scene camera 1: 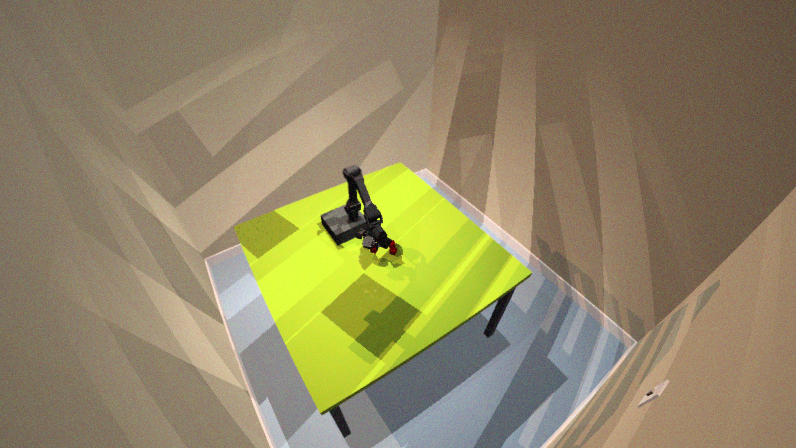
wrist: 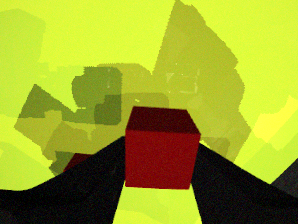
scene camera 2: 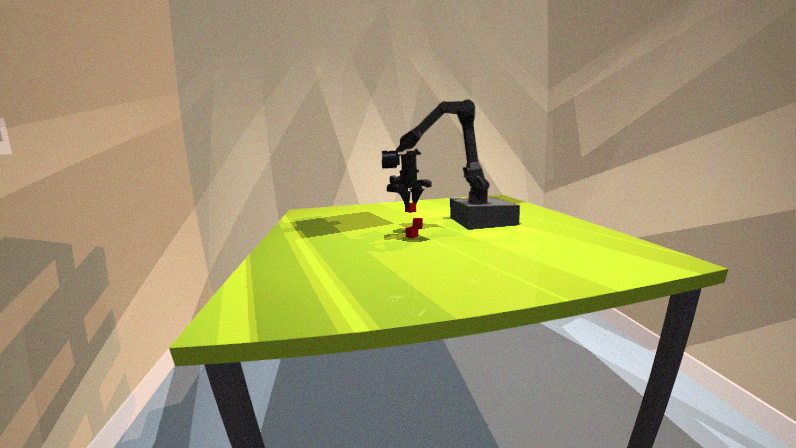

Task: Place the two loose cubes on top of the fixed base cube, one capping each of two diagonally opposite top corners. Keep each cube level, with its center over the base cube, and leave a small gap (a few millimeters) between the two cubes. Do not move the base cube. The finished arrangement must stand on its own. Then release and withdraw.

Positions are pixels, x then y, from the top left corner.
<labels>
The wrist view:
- gripper: 158, 145
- red cube: 161, 144, held by the gripper
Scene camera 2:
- gripper: 410, 207
</labels>
